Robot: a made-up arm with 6 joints.
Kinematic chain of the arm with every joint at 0, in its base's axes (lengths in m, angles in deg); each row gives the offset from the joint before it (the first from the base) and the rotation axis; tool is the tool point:
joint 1: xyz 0 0 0.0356 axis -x
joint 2: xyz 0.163 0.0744 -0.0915 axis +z
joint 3: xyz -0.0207 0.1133 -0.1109 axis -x
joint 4: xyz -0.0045 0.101 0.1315 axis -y
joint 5: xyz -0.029 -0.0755 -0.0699 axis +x
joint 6: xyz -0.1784 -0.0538 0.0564 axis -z
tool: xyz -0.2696 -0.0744 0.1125
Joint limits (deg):
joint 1: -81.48..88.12
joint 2: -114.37..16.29
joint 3: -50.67..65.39
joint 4: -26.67..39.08
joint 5: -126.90..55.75
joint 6: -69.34..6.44
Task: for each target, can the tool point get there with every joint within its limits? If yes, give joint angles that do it. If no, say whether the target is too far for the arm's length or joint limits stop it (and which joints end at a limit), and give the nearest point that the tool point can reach.
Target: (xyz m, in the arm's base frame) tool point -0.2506 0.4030 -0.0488
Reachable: yes | joints 14.31 -22.53 -5.02 8.99 -51.38 -6.54
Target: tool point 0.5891 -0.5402 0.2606
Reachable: no: joint limits stop it (at a limit: joint 1, joint 2, joint 4) | nearest point 0.5075 -0.2755 0.2461 | short by 0.277 m
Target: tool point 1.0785 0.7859 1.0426
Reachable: no: too far | nearest point 0.6094 0.4109 0.5610 | short by 0.770 m
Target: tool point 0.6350 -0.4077 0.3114
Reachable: no: joint limits stop it (at a limit: joint 1, joint 2, joint 4) | nearest point 0.5604 -0.2507 0.2790 | short by 0.177 m
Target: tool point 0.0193 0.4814 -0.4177
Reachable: yes | joints 23.72 -37.12 21.69 32.35 -97.47 -34.33
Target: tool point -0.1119 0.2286 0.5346
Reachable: yes | joints -56.95 -34.11 14.93 -2.89 -44.50 -2.68
